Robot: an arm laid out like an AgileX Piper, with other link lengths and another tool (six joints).
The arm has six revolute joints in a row. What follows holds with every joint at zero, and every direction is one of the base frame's.
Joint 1 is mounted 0.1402 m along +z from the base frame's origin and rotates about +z.
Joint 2 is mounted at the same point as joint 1 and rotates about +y.
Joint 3 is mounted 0.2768 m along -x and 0.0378 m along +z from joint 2 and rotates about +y.
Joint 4 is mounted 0.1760 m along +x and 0.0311 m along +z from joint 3 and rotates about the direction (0.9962, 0, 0.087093).
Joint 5 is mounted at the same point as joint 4 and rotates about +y.
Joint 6 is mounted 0.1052 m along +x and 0.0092 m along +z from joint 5 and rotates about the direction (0.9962, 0, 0.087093).
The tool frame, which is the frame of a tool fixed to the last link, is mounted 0.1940 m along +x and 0.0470 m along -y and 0.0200 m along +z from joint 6; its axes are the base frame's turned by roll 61.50, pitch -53.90 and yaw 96.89 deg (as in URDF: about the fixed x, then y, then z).
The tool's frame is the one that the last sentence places.
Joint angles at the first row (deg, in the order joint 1, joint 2, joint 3, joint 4, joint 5, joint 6):
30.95, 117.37, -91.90, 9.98, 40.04, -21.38
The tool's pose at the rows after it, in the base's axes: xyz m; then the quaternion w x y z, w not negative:
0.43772 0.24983 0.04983 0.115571 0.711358 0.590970 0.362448
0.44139 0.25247 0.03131 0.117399 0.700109 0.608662 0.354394
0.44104 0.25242 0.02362 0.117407 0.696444 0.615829 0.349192
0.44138 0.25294 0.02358 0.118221 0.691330 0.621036 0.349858
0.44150 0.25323 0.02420 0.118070 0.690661 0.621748 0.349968
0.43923 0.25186 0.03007 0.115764 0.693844 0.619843 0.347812
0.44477 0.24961 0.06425 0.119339 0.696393 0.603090 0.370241
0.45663 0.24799 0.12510 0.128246 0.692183 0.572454 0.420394
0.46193 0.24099 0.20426 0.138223 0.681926 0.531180 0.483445
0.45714 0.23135 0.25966 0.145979 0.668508 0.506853 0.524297
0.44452 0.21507 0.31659 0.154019 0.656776 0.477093 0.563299
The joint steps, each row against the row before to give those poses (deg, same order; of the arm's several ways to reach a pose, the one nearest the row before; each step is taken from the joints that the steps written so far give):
0.00, 3.05, -1.81, 0.01, -0.17, -1.58
0.04, 2.95, -0.74, 0.00, -0.90, -2.43
0.00, 0.99, -0.04, 0.00, -0.17, -0.89
0.00, 0.05, -0.02, 0.00, 0.00, -0.84
0.00, 0.00, -0.21, 0.00, 0.22, -0.09
-0.13, -0.74, -0.71, 0.00, 1.72, 0.52
-0.63, -3.60, -1.46, -0.07, 2.06, 1.22
-0.91, -5.57, -2.56, 0.07, 1.48, 1.41
-1.06, -7.23, -2.95, 0.11, 1.55, 1.79
-0.86, -5.39, -1.86, 0.12, 1.57, 0.45
-1.11, -6.03, -1.94, -0.07, 2.23, 1.17

